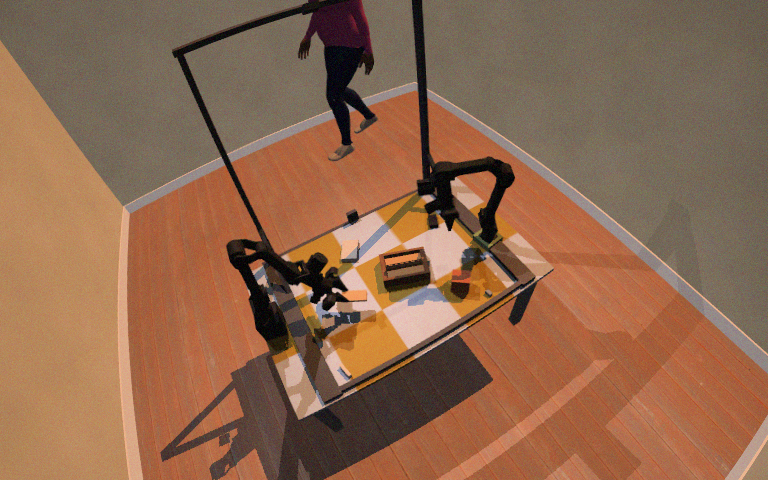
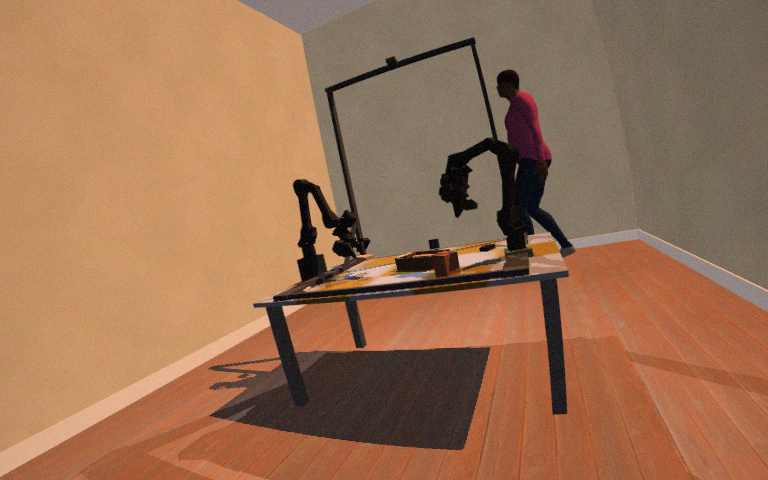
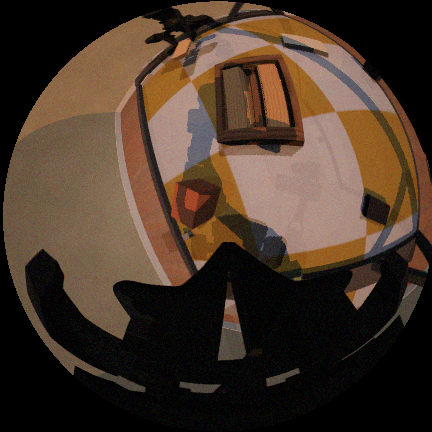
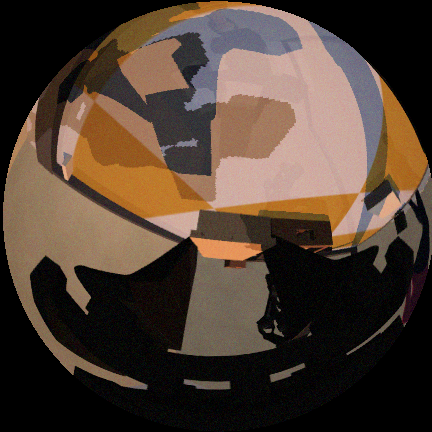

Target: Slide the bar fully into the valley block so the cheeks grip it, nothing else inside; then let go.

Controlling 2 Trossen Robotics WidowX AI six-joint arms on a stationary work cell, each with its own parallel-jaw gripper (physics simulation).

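Places are measured from the left arm's base along level axes (x ahead, y left, z up), in centimetres.
Where they show: left gripper, between the fingertips: (image 1: 449, 230) (image 2: 457, 217) (image 3: 227, 247) (image 4: 271, 296); right gripper, between the fingertips: (image 1: 348, 296) (image 2: 360, 257) (image 3: 184, 43) (image 4: 229, 239); left arm's base, origin of its link: (image 1: 488, 235) (image 2: 517, 248); right arm's base, origin of its link: (image 1: 265, 314) (image 2: 310, 256).
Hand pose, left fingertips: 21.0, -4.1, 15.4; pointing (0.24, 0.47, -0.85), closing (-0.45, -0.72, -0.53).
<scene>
Things, the pixels of their top centre, and the offset from my left fingertips, as dx, dy, dz. Level surfaces: height alone.
- valley block, centre of its top: (image 3: 252, 87) (image 4: 288, 253) (image 1: 404, 263) (image 2: 422, 253) +18.2, -7.8, -13.3
- checkered table, height of its surface: dz -18.5
- flat orange bar, centre of its top: (image 4: 225, 254) (image 3: 181, 46) (image 1: 354, 295) (image 2: 363, 255) +44.1, -5.6, -9.5
- red-orange cube, centre of its top: (image 3: 182, 205) (image 2: 444, 253) (image 4: 233, 267) (image 1: 461, 276) +5.8, +13.9, -11.0
- tan plate, centre of its top: (image 4: 386, 207) (image 1: 349, 249) +30.9, -31.9, -16.4
- small dark cube, centre of its top: (image 4: 401, 231) (image 1: 351, 212) (image 2: 433, 239) +18.8, -47.9, -12.7
- dark block, centre of its top: (image 3: 378, 211) (image 2: 487, 245) (image 1: 433, 219) -9.4, -21.0, -16.7
The valley block (image 1: 405, 268) (image 2: 422, 260) (image 3: 257, 100) is a brown framed block near the middle of the checkered table (image 1: 425, 316). It has two sloping cheeks and a narrow groove between them. My right gripper (image 1: 336, 295) (image 2: 349, 250) is left of the block, low over the table, and is shut on the flat orange bar (image 1: 354, 295) (image 4: 225, 247). The bar points toward the block, about a hand's width short of it. My left gripper (image 1: 449, 220) (image 2: 460, 207) (image 3: 227, 247) is shut and empty. It hangs high above the table's back right part.
A red-orange cube (image 1: 459, 282) (image 2: 446, 263) (image 3: 195, 201) stands right of the block. A tan plate (image 1: 350, 250) lies behind the bar. A small dark cube (image 1: 353, 216) sits at the back edge, and a dark block (image 1: 433, 221) (image 3: 374, 208) lies under the left gripper. A person (image 1: 344, 62) (image 2: 525, 143) walks behind the table.
</scene>
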